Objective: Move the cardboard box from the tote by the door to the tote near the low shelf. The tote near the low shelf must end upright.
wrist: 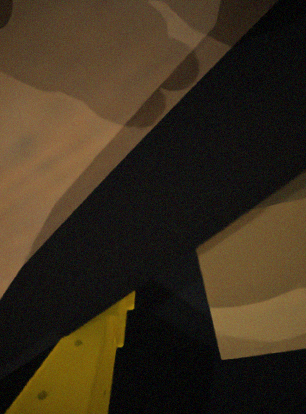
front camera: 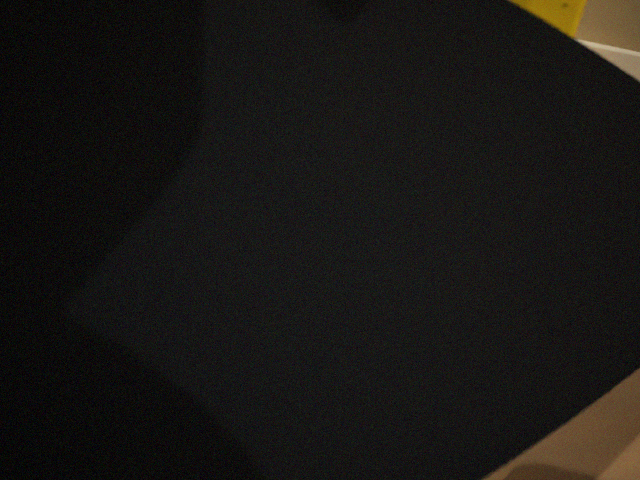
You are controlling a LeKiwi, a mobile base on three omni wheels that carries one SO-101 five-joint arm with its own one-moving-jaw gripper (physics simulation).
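Places are measured from the arm's base along level axes (x left, y ahead, z down), in centimetres.
Pixels of known places: end effector, tool point: (wrist: 134,283) (front camera: 510,135).
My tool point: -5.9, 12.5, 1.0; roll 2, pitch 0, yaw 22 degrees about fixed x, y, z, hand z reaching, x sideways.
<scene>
Ahead of a thing's pixels: the offset from my tool point to its top centre, as dx, dy, dz. "spot": to the spot under its first point. Level surfaces: height alone.
A black tote {+5.2, +6.9, -2.0} (front camera: 387,232) (wrist: 160,200) fills most of the front view, and its wall crosses the wrist view diagonally. The tan cardboard box {spot: +3.3, -0.9, -1.3} (wrist: 260,265) shows at the right of the wrist view, inside this tote; part of it is cut off by the frame edge. My gripper (wrist: 120,312) is fully open: one yellow notched jaw shows at the lower left, left of and apart from the box. Its tip is partly hidden at the dark tote wall. A yellow part of the gripper (front camera: 555,12) shows above the tote in the front view. The second tote cannot be made out.
The brown floor {dz +8.0} (front camera: 584,428) (wrist: 40,145) shows at the lower right of the front view and along the upper left of the wrist view, with dark shadows. A pale edge of a white surface {dz -84.5} (front camera: 615,54) shows at the upper right of the front view.
</scene>
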